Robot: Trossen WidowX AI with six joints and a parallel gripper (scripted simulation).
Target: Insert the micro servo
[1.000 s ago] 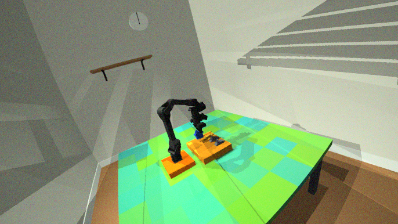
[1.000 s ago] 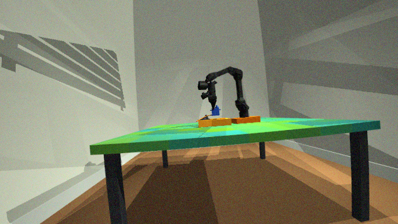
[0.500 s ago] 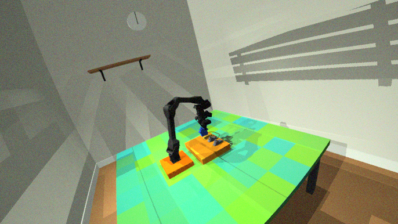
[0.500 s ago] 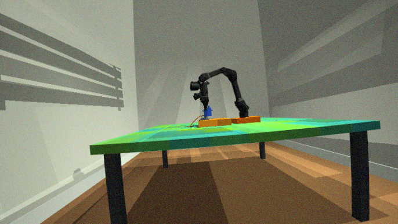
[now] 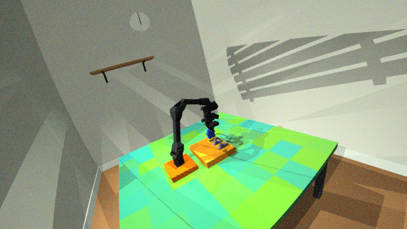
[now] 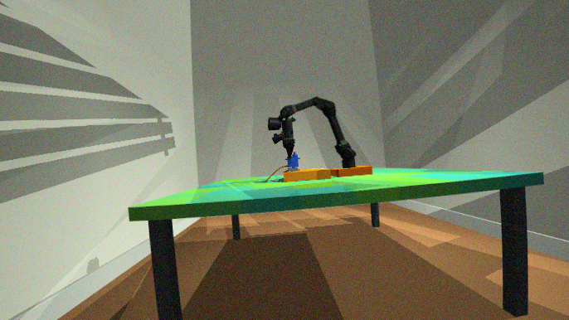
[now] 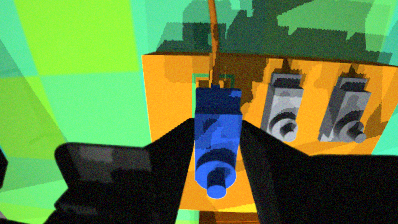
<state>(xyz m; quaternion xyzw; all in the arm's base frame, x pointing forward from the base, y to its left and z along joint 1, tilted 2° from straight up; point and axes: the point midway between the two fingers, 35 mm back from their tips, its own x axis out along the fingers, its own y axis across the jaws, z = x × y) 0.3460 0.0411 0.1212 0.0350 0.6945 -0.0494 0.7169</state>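
Right now the orange deck is 13 cm behind my gripper tip, 10 cm below it and 6 cm to the right of it.
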